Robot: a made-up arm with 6 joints.
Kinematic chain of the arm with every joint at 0, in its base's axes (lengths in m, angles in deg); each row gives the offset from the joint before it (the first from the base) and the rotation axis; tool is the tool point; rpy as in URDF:
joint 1: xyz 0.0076 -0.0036 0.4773 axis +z
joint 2: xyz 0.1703 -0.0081 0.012 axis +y
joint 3: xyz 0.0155 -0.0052 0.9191 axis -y
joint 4: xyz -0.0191 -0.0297 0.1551 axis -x
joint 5: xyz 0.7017 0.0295 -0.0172 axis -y
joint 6: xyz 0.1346 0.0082 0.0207 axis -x
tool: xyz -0.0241 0.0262 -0.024 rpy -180 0 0
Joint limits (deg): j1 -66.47..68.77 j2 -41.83..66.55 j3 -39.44..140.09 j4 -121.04..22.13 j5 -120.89..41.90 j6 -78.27..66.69
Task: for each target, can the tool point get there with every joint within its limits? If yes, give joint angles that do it. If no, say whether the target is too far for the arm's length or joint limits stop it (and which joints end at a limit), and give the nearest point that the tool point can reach.
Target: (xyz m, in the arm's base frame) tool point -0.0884 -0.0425 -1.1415
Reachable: no: joint limits stop it (at a limit: joint 1, joint 2, joint 3, joint 4, joint 6) | nearest point 0.3538 -0.8067 0.0571 | short by 1.489 m
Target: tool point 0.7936 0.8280 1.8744
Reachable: yes | joints 42.92 32.45 74.95 -47.58 -46.72 -12.53
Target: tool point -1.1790 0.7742 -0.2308
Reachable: no: joint limits stop it (at a limit: joint 2, joint 3, joint 4) | nearest point -0.9598 0.6305 0.8818 | short by 1.143 m
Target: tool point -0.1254 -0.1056 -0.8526
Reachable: no: joint limits stop it (at a limit: joint 1, joint 2, joint 3, joint 4, joint 6) | nearest point 0.3458 -0.7998 0.0654 | short by 1.244 m
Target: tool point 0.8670 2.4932 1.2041
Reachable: no: too far | nearest point 0.6786 1.6980 1.0225 | short by 0.837 m
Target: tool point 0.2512 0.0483 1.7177
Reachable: yes | joints 3.81 -28.67 6.53 -15.56 -99.79 32.05
